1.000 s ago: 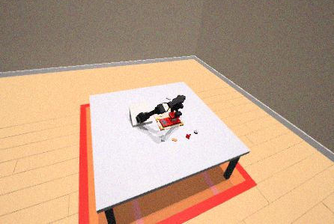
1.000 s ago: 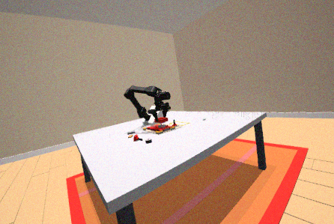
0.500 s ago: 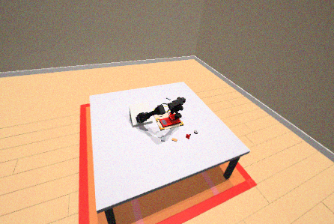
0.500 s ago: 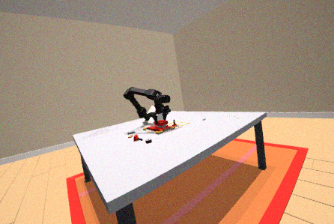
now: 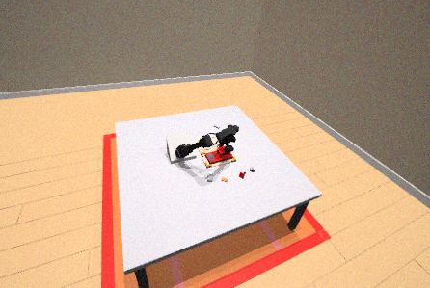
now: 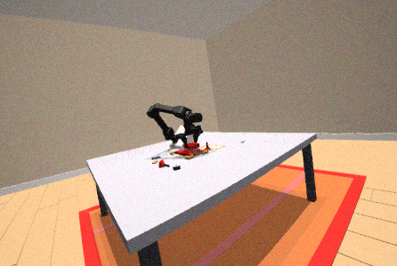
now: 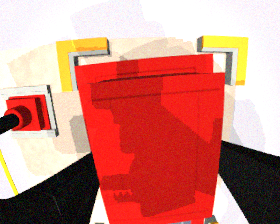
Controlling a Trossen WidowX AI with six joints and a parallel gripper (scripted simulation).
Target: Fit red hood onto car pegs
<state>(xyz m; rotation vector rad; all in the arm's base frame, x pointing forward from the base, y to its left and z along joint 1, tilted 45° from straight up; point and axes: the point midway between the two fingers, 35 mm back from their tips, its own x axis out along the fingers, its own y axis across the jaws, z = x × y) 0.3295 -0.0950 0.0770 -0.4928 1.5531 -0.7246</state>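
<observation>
The grey engine block lies 30 mm below my gripper tip and 10 mm to the left of it. The rest, counted from my gripper tip: red hood 10 mm above.
</observation>
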